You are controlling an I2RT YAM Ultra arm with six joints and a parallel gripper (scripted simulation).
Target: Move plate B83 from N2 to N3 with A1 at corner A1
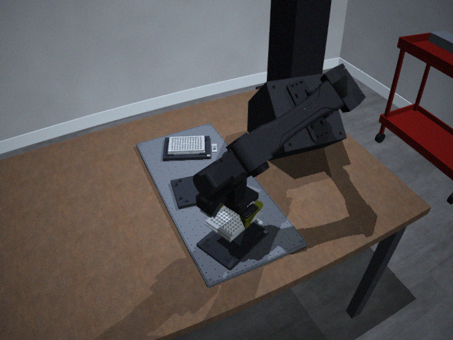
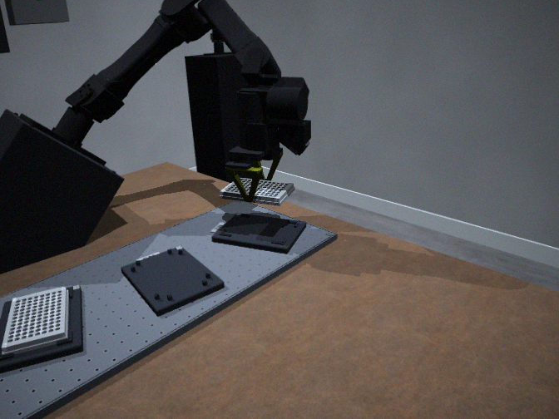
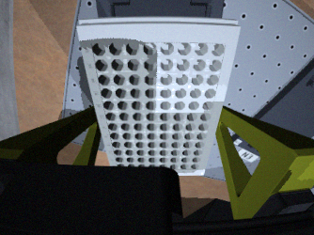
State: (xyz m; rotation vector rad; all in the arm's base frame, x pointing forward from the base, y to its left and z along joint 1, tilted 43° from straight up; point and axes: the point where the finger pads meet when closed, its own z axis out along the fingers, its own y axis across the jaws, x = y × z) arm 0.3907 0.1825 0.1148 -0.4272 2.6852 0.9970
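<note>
The landing nest N3 lies 22 cm to the right of my hand and 9 cm below it. Also, from my hand: dark nest N2: 9 cm below; then N2 label: 10 cm below, 9 cm behind, 4 cm to the right.
</note>
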